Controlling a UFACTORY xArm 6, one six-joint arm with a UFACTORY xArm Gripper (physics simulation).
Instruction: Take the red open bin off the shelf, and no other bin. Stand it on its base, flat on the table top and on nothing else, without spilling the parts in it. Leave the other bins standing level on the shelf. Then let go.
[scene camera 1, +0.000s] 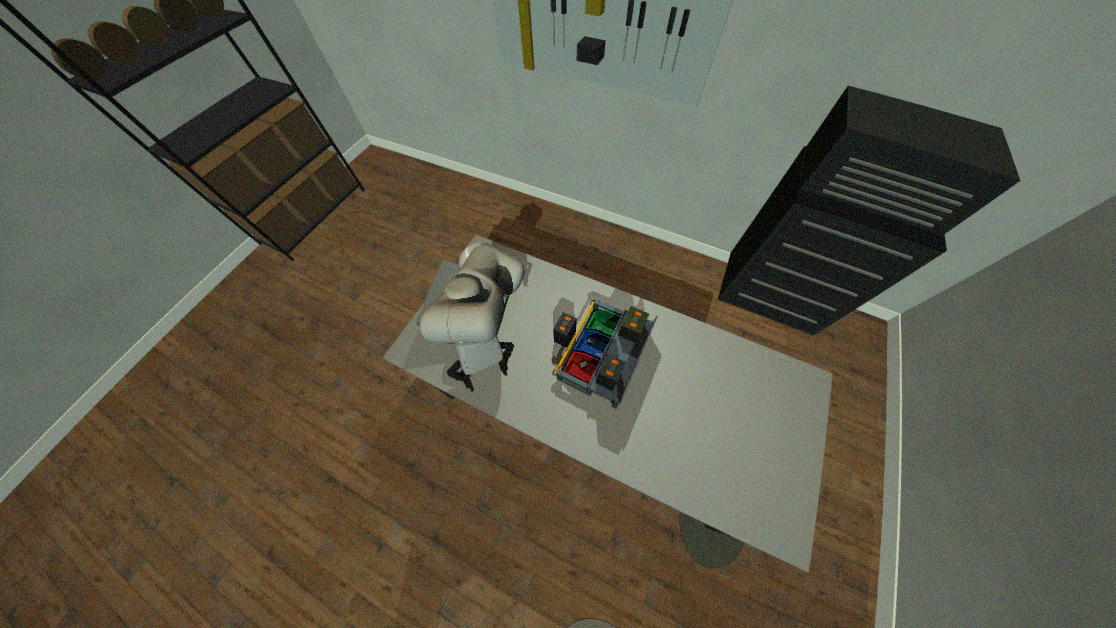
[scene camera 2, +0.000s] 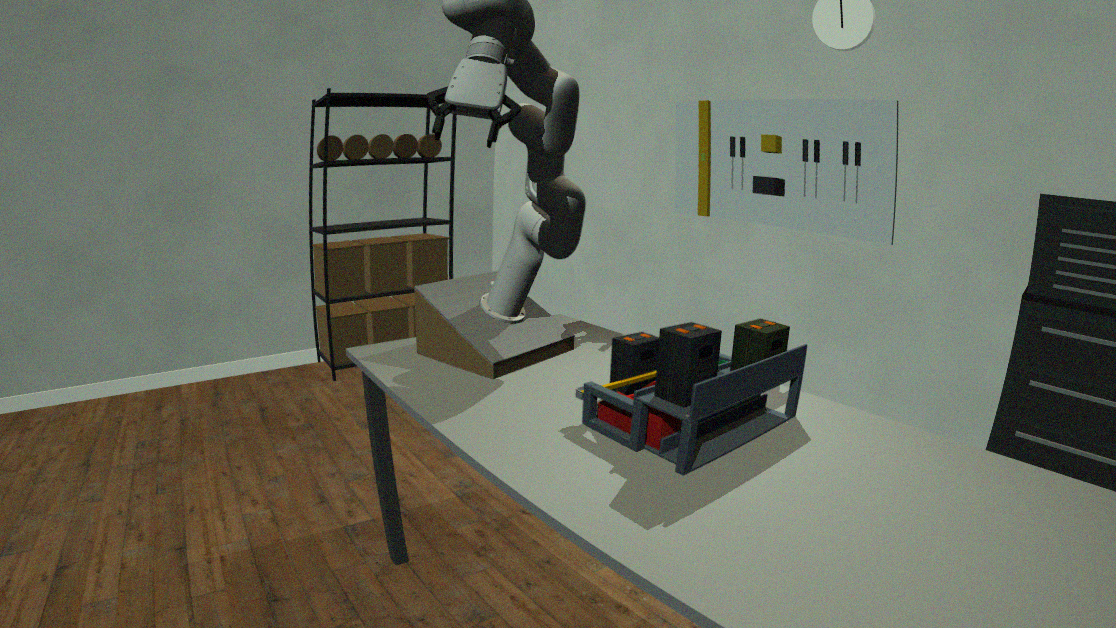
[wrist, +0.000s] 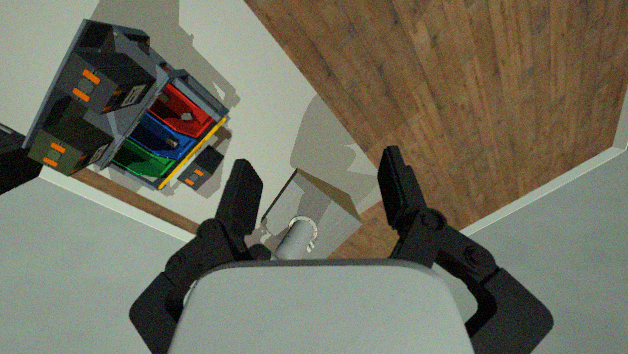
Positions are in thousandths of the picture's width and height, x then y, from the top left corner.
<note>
I see my gripper (scene camera 1: 437, 604), a red open bin (scene camera 2: 591, 676) and a green bin (wrist: 213, 442).
My gripper shows as well in the wrist view (wrist: 502, 470).
</note>
